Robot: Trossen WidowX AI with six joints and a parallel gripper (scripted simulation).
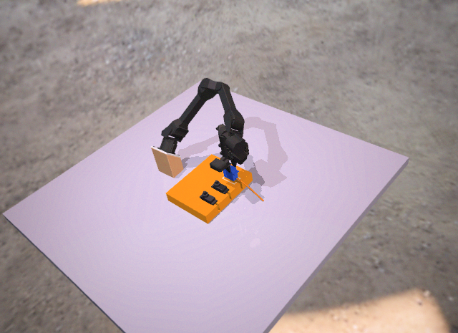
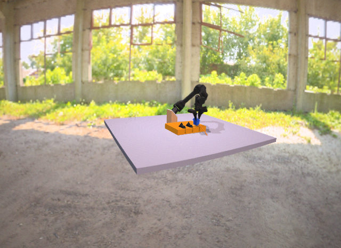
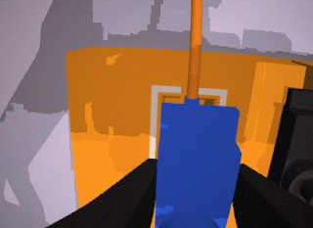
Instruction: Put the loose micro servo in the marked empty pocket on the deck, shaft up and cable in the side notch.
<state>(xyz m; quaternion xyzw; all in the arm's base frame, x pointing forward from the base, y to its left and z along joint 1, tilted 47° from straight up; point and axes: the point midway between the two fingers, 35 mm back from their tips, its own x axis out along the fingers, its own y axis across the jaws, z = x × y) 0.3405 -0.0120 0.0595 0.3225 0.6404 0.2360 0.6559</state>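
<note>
Right now my gripper tip is 13 cm past the orange deck, 8 cm above it and 6 cm to the left of it.
</note>
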